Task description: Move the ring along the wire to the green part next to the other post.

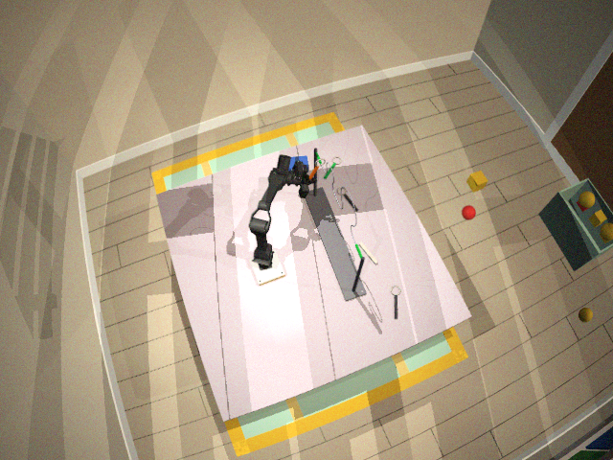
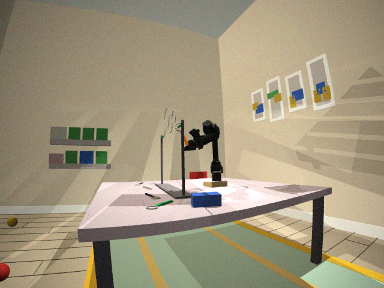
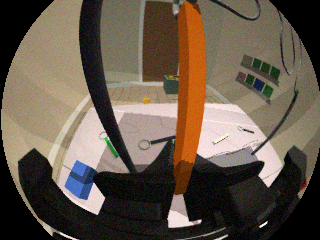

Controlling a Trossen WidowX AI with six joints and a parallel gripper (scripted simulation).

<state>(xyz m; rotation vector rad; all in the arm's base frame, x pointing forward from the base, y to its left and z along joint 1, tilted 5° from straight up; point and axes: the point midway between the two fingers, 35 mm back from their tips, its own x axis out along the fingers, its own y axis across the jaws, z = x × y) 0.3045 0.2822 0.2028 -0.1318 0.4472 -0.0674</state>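
Right now the orange-handled ring is 10 cm above my gripper tip. Also, from my gripper tip: white stick: 33 cm to the right, 25 cm below, 18 cm ahead; then blue block: 28 cm to the left, 23 cm below, 3 cm behind; then green-handled ring: 25 cm below, 24 cm to the left, 17 cm ahead.
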